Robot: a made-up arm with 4 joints. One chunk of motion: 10 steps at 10 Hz.
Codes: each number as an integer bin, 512 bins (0 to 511) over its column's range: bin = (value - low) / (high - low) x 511, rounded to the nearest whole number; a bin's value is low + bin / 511 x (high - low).
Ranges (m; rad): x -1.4..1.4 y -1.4..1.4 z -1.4..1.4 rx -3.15..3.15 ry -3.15..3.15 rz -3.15..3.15
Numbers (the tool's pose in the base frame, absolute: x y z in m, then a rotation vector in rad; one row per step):
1: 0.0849 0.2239 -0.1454 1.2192 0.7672 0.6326
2: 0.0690 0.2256 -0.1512 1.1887 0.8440 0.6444
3: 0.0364 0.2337 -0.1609 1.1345 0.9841 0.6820
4: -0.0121 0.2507 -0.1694 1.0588 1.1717 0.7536
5: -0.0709 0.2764 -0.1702 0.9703 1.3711 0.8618
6: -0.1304 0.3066 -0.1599 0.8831 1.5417 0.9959
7: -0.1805 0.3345 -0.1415 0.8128 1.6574 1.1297
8: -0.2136 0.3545 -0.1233 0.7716 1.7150 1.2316
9: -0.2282 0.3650 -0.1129 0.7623 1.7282 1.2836
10: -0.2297 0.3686 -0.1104 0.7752 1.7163 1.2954
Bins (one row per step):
1: 271 296 229 354 318 307
2: 268 297 228 352 324 308
3: 262 298 226 348 335 311
4: 253 301 225 341 351 317
5: 243 306 224 334 367 325
6: 232 311 226 327 381 336
7: 223 317 230 321 390 347
8: 217 320 233 318 395 355
9: 214 322 235 317 396 360
10: 214 323 235 318 395 361

